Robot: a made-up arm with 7 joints. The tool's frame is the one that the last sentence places.
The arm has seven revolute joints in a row. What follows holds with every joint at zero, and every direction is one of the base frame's.
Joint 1 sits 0.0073 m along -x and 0.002 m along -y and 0.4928 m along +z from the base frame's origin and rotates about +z.
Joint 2 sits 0.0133 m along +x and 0.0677 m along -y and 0.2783 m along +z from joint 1 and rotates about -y.
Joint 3 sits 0.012 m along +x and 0.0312 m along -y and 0.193 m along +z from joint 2 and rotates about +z.
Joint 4 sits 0.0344 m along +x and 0.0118 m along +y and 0.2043 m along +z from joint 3 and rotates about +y.
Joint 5 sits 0.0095 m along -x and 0.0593 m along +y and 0.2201 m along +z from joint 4 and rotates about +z.
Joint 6 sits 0.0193 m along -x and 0.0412 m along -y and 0.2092 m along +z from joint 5 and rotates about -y.
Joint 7 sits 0.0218 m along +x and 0.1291 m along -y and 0.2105 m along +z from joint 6 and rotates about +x.
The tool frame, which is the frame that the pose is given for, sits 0.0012 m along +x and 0.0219 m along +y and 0.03 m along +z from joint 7; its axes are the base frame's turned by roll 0.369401, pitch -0.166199 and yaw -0.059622 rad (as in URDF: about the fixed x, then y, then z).
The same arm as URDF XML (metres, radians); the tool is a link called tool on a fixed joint. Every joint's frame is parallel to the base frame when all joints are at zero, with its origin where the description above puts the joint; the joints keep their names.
<robot name="arm">
  <link name="base_link"/>
  <link name="link1"/>
  <link name="link2"/>
  <link name="link3"/>
  <link name="link4"/>
  <link name="link5"/>
  <link name="link6"/>
  <link name="link7"/>
  <link name="tool"/>
  <joint name="joint 1" type="continuous">
    <parent link="base_link"/>
    <child link="link1"/>
    <origin xyz="-0.0073 -0.002 0.4928" rpy="0 0 0"/>
    <axis xyz="0 0 1"/>
  </joint>
  <joint name="joint 2" type="continuous">
    <parent link="link1"/>
    <child link="link2"/>
    <origin xyz="0.0133 -0.0677 0.2783" rpy="0 0 0"/>
    <axis xyz="0 -1 0"/>
  </joint>
  <joint name="joint 3" type="continuous">
    <parent link="link2"/>
    <child link="link3"/>
    <origin xyz="0.012 -0.0312 0.193" rpy="0 0 0"/>
    <axis xyz="0 0 1"/>
  </joint>
  <joint name="joint 4" type="continuous">
    <parent link="link3"/>
    <child link="link4"/>
    <origin xyz="0.0344 0.0118 0.2043" rpy="0 0 0"/>
    <axis xyz="0 1 0"/>
  </joint>
  <joint name="joint 5" type="continuous">
    <parent link="link4"/>
    <child link="link5"/>
    <origin xyz="-0.0095 0.0593 0.2201" rpy="0 0 0"/>
    <axis xyz="0 0 1"/>
  </joint>
  <joint name="joint 6" type="continuous">
    <parent link="link5"/>
    <child link="link6"/>
    <origin xyz="-0.0193 -0.0412 0.2092" rpy="0 0 0"/>
    <axis xyz="0 -1 0"/>
  </joint>
  <joint name="joint 7" type="continuous">
    <parent link="link6"/>
    <child link="link7"/>
    <origin xyz="0.0218 -0.1291 0.2105" rpy="0 0 0"/>
    <axis xyz="1 0 0"/>
  </joint>
  <joint name="tool_joint" type="fixed">
    <parent link="link7"/>
    <child link="tool"/>
    <origin xyz="0.0012 0.0219 0.03" rpy="0.3694 -0.1662 -0.0596"/>
  </joint>
</robot>

